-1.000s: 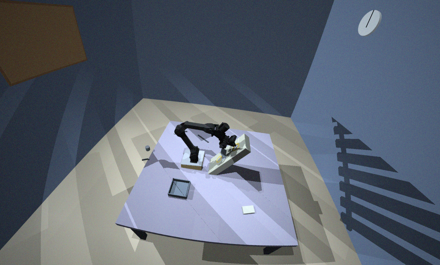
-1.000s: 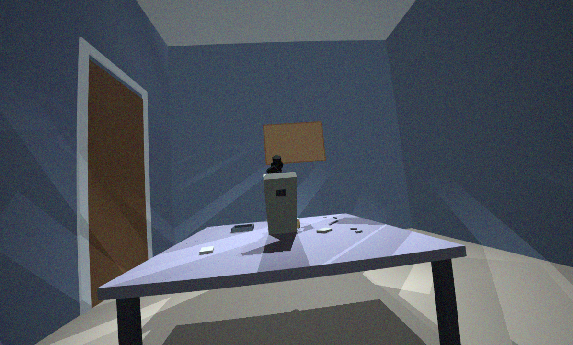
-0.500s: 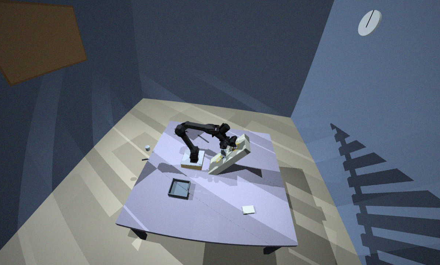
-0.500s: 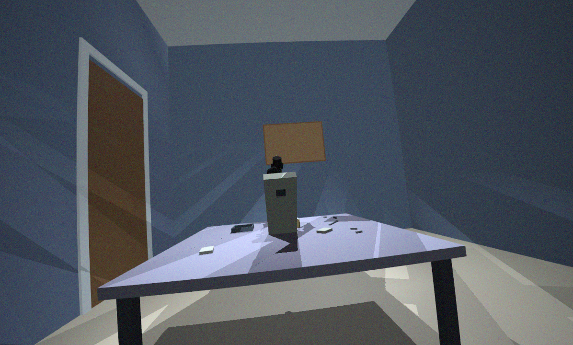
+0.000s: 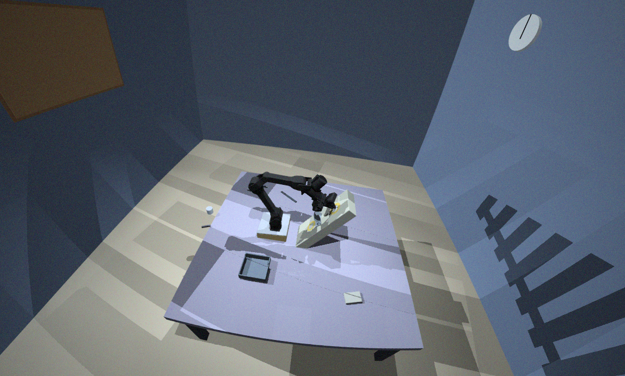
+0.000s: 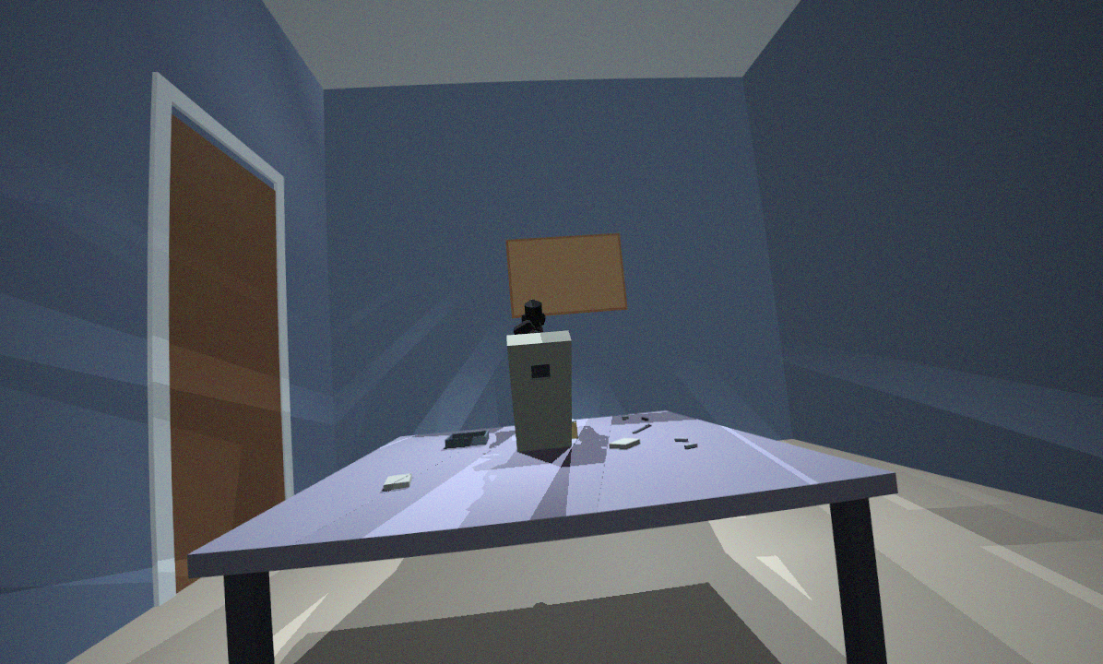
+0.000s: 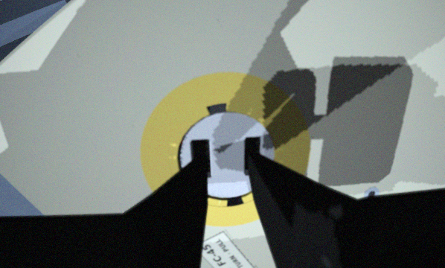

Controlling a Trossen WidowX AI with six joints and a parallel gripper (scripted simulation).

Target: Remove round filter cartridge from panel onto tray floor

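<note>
My gripper tip is 2 cm short of the round filter cartridge and 1 cm above it. From my gripper tip the other things lie so: blue-floored tray (39 cm behind, 30 cm to the right, 28 cm below).
</note>
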